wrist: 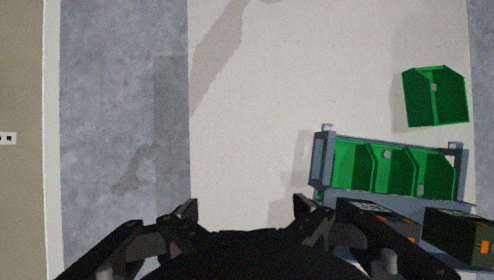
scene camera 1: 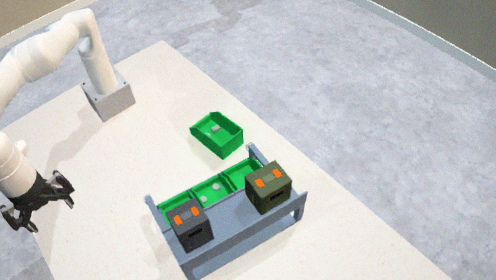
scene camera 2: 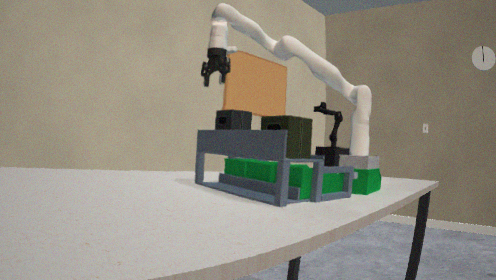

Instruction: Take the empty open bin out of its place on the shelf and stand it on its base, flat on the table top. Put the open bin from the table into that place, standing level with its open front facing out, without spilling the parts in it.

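Where they show: gripper, fingertip midpoint: (wrist: 246, 206) (scene camera 1: 53, 217) (scene camera 2: 213, 85); arm's base, origin of the base link: (scene camera 1: 106, 86) (scene camera 2: 358, 155).
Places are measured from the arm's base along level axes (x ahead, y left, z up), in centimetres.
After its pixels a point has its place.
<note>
My gripper (scene camera 1: 52, 216) @[x 64.4, y -23.4, z 23.6 cm] (scene camera 2: 214, 82) @[x 64.4, y -23.4, z 23.6 cm] (wrist: 246, 206) @[x 64.4, y -23.4, z 23.6 cm] is open and empty, pointing down, high above the table beyond the shelf's left end. The grey-blue shelf (scene camera 1: 235, 220) @[x 73.7, y 15.1, z -0.5 cm] (scene camera 2: 240, 142) @[x 79.6, y 18.8, z 2.4 cm] (wrist: 325, 160) @[x 60.4, y -3.8, z -2.3 cm] holds three green open bins side by side. The left bin (scene camera 1: 175, 202) @[x 54.8, y 3.9, z -9.0 cm] (wrist: 364, 167) @[x 61.0, y 8.5, z -5.3 cm] shows no parts, but the dark box partly hides it in scene camera 1. The middle bin (scene camera 1: 210, 191) @[x 56.6, y 15.3, z -9.7 cm] (wrist: 400, 172) @[x 61.0, y 19.7, z -6.3 cm] holds small parts. The right bin (scene camera 1: 245, 175) @[x 57.1, y 27.8, z -9.9 cm] (wrist: 440, 175) @[x 60.3, y 30.9, z -5.6 cm] shows a grey part in the wrist view. Another green bin (scene camera 1: 232, 145) @[x 46.3, y 29.4, z -7.0 cm] (scene camera 2: 366, 181) @[x 45.0, y 34.0, z -6.6 cm] (wrist: 452, 100) @[x 38.8, y 32.5, z -6.1 cm] stands on the table, with parts inside.
A dark grey box (scene camera 1: 192, 230) @[x 75.6, y 3.0, z 10.5 cm] (scene camera 2: 233, 120) @[x 74.7, y 7.6, z 8.5 cm] (wrist: 377, 217) @[x 68.3, y 0.2, z 10.6 cm] and an olive box (scene camera 1: 270, 192) @[x 75.8, y 24.6, z 9.0 cm] (scene camera 2: 299, 137) @[x 72.3, y 31.4, z 4.4 cm] (wrist: 455, 237) @[x 72.1, y 21.6, z 6.2 cm] stand on the shelf's upper board, behind the bins. The arm's base block (scene camera 1: 111, 100) @[x 5.7, y -0.3, z -2.8 cm] (scene camera 2: 367, 161) @[x 4.0, y 8.1, z -2.2 cm] stands on the table (scene camera 1: 145, 140) @[x 24.7, y 4.9, z -10.7 cm].
</note>
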